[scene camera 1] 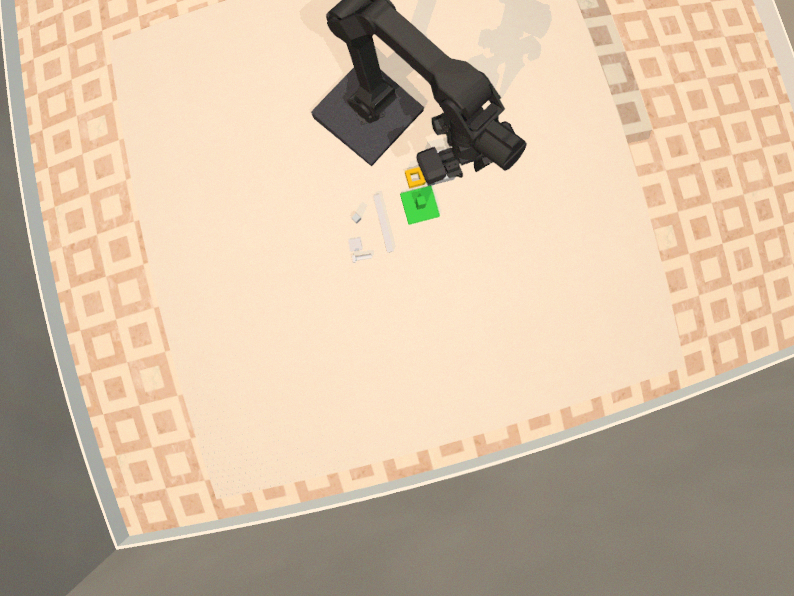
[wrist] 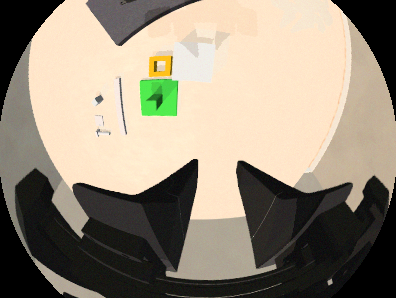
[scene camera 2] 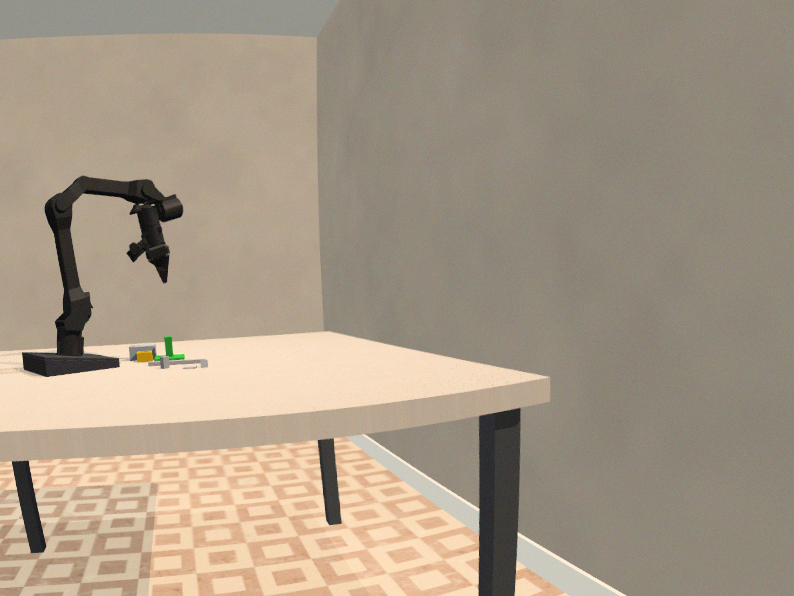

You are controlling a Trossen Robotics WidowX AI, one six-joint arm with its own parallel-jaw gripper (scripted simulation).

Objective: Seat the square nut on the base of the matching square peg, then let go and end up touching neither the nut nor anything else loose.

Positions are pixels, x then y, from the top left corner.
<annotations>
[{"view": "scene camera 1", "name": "gripper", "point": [468,173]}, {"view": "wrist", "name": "gripper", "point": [217,165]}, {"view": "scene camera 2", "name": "gripper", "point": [165,282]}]
</annotations>
